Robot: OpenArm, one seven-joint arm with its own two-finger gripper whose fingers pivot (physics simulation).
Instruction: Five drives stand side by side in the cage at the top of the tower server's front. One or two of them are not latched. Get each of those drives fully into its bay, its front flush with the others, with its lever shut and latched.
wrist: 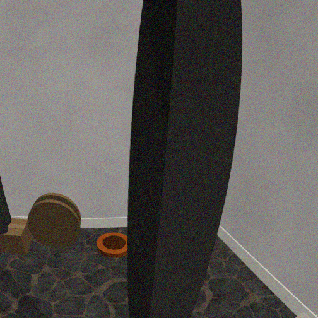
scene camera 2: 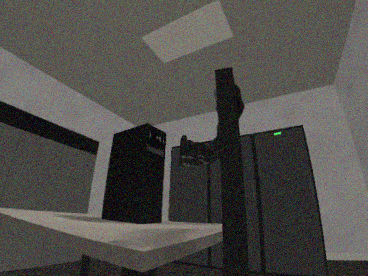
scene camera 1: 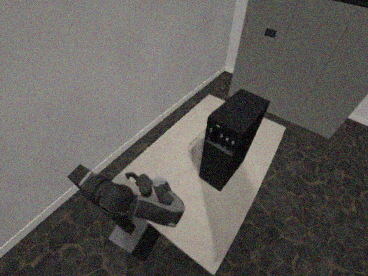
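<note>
The black tower server stands upright on the table. The drive cage shows at the top of its front as a few small light marks above a paler bar. The single drives and levers are too small and dark to tell apart, so I cannot tell which is unlatched. My gripper is open and empty, raised at about the height of the cage and apart from the tower's front. In the wrist view, the tower's drives do not show.
Tall dark cabinets stand behind the arm. In the wrist view, a tall dark column crosses the middle. A brown round object, a brown box and an orange ring are on the floor near the wall.
</note>
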